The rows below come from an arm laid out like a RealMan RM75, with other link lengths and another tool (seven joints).
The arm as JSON. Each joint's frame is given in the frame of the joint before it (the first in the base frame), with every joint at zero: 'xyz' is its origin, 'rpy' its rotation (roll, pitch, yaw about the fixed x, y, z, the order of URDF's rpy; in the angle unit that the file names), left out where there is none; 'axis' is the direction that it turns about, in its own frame. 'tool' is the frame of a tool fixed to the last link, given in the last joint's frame.
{
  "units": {
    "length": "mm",
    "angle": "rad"
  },
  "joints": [
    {
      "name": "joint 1",
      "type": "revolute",
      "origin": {
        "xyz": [
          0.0,
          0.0,
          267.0
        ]
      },
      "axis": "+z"
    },
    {
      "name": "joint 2",
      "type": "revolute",
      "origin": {
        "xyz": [
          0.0,
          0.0,
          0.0
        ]
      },
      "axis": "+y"
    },
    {
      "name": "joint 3",
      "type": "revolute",
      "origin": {
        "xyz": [
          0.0,
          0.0,
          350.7
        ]
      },
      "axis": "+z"
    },
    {
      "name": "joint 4",
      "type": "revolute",
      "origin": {
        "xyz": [
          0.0,
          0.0,
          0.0
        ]
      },
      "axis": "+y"
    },
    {
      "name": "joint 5",
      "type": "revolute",
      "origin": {
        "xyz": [
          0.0,
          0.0,
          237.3
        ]
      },
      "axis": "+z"
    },
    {
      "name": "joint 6",
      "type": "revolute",
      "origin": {
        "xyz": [
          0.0,
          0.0,
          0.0
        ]
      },
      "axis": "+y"
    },
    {
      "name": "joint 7",
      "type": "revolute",
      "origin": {
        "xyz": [
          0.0,
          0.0,
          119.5
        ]
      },
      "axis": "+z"
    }
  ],
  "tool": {
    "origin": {
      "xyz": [
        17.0,
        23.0,
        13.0
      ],
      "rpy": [
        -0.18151,
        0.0,
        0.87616
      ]
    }
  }
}
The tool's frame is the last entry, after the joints.
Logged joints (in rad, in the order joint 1, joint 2, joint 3, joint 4, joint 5, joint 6, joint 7), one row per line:
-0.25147, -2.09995, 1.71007, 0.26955, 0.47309, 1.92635, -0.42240
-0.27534, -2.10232, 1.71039, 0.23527, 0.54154, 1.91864, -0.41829
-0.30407, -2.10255, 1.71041, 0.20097, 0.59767, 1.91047, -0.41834
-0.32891, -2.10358, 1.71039, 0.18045, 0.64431, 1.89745, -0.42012
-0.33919, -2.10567, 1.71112, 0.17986, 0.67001, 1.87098, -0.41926
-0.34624, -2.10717, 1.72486, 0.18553, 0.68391, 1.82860, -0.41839
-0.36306, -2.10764, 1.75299, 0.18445, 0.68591, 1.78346, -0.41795
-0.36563, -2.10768, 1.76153, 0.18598, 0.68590, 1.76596, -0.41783
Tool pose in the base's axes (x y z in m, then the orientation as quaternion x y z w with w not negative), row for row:
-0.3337, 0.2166, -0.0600, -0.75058, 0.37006, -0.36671, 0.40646
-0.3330, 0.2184, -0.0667, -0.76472, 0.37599, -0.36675, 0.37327
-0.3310, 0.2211, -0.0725, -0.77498, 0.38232, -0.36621, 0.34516
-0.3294, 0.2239, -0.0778, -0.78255, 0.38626, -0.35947, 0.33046
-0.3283, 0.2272, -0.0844, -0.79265, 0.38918, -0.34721, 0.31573
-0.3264, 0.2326, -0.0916, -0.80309, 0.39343, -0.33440, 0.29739
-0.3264, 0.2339, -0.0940, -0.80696, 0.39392, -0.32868, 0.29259
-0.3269, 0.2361, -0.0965, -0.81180, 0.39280, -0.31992, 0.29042
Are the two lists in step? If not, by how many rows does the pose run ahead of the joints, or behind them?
The pose runs 1 row ahead of the joints: the pose in row i belongs to the joints in row i + 1.
